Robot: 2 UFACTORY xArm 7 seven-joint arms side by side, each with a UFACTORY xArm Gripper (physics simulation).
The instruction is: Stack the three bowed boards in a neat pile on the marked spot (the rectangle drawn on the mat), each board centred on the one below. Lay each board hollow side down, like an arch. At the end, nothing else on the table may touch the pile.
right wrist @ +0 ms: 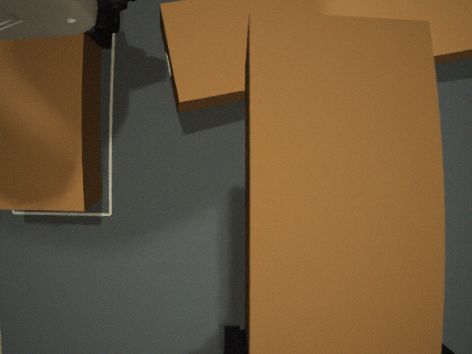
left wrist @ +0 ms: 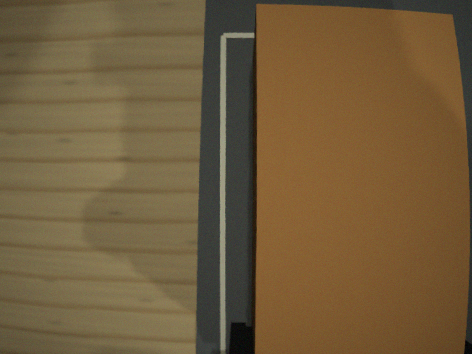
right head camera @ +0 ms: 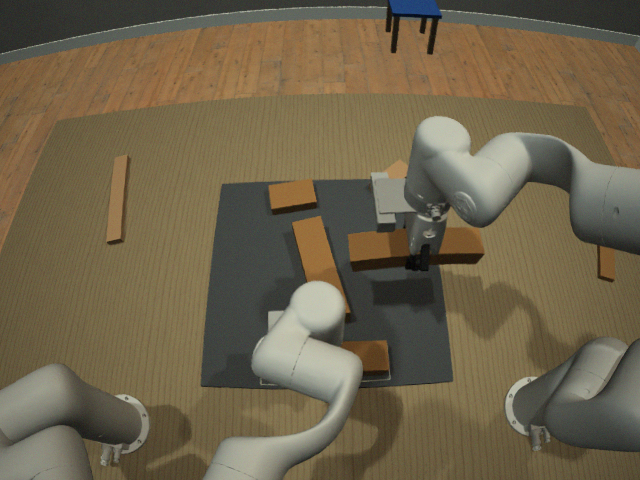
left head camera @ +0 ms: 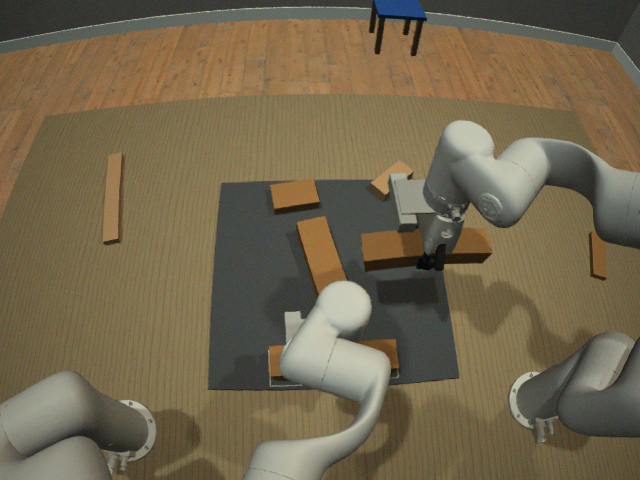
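Seen in the pictures: left gripper, fingertip midpoint: (right wrist: 63, 30); right gripper, fingertip midpoint: (right head camera: 411, 252) (left head camera: 421, 252); left arm's base, link origin: (right head camera: 123, 424) (left head camera: 128, 430); right arm's base, link origin: (right head camera: 531, 406) (left head camera: 533, 400).
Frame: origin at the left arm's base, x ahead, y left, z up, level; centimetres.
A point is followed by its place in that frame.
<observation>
My left gripper (left wrist: 355, 345) @(z 1.6, x 18.7, y -38.9 cm) is shut on a bowed board (left head camera: 381, 355) (right head camera: 367, 357) @(z 5.1, x 19.4, y -47.5 cm) (left wrist: 355, 175) @(z 5.2, x 17.5, y -32.3 cm) (right wrist: 40, 125) @(z 5.2, x 19.8, y -46.1 cm), arched top up, held low over the marked rectangle (left wrist: 223, 175) (right wrist: 110, 150) and roughly along it. Any gap beneath is hard to judge. The left arm hides its middle in the head views. My right gripper (left head camera: 432, 258) @(z 16.4, x 35.8, y -53.8 cm) (right head camera: 419, 257) @(z 16.4, x 35.8, y -53.8 cm) (right wrist: 341, 345) @(z 16.4, x 35.8, y -53.8 cm) is shut on a second bowed board (left head camera: 387, 246) @(z 19.8, x 34.5, y -46.8 cm) (right head camera: 377, 246) @(z 19.9, x 34.6, y -47.3 cm) (right wrist: 345, 175) @(z 19.9, x 34.8, y -47.1 cm), held level above the mat's right side. The third board (left head camera: 320, 253) @(z 4.4, x 41.0, y -35.5 cm) (right head camera: 316, 253) @(z 4.4, x 41.0, y -35.9 cm) (right wrist: 205, 60) @(z 5.0, x 29.4, y -40.9 cm) lies slantwise on the mat between them, its near end close to the left arm.
A short orange block (left head camera: 294, 195) @(z 3.1, x 56.3, y -28.8 cm) (right head camera: 292, 196) @(z 3.0, x 56.2, y -28.9 cm) lies at the back of the dark mat (left head camera: 248, 284) @(z 0.6, x 34.5, y -21.0 cm) (right head camera: 242, 284) @(z 0.6, x 34.4, y -20.7 cm). A tan block (left head camera: 391, 178) lies behind the right gripper. A long plank (left head camera: 113, 196) @(z 1.7, x 54.6, y 17.5 cm) (right head camera: 117, 196) @(z 1.7, x 55.0, y 17.8 cm) lies far left, a smaller one (left head camera: 598, 255) @(z 1.5, x 46.9, y -108.0 cm) (right head camera: 606, 263) @(z 1.5, x 44.8, y -107.5 cm) far right.
</observation>
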